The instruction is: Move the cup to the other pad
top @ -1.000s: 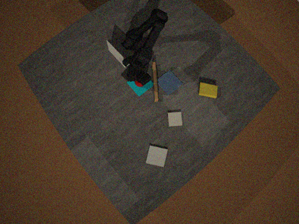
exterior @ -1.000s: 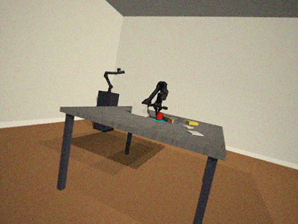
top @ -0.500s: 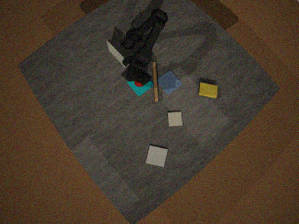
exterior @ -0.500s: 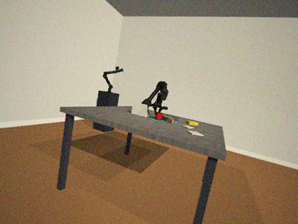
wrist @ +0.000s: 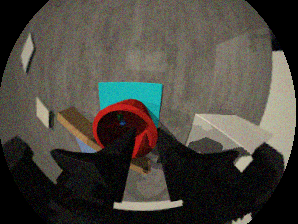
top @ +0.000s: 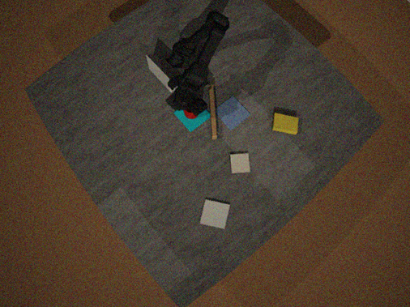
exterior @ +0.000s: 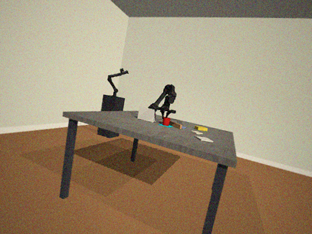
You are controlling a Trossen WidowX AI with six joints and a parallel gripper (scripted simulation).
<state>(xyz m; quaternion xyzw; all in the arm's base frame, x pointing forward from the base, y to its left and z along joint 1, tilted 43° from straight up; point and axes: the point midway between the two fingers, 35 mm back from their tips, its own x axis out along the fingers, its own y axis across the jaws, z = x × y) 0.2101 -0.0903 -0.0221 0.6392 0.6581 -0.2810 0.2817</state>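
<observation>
Right now my gripper tip is 30 mm short of the red cup and 20 mm above it. Round my gripper tip: pale blue pad: 140 mm to the left, 130 mm ahead, 70 mm below; then wooden bar: 80 mm ahead, 70 mm to the left, 50 mm below; then teal pad: 70 mm below, 30 mm ahead.
</observation>
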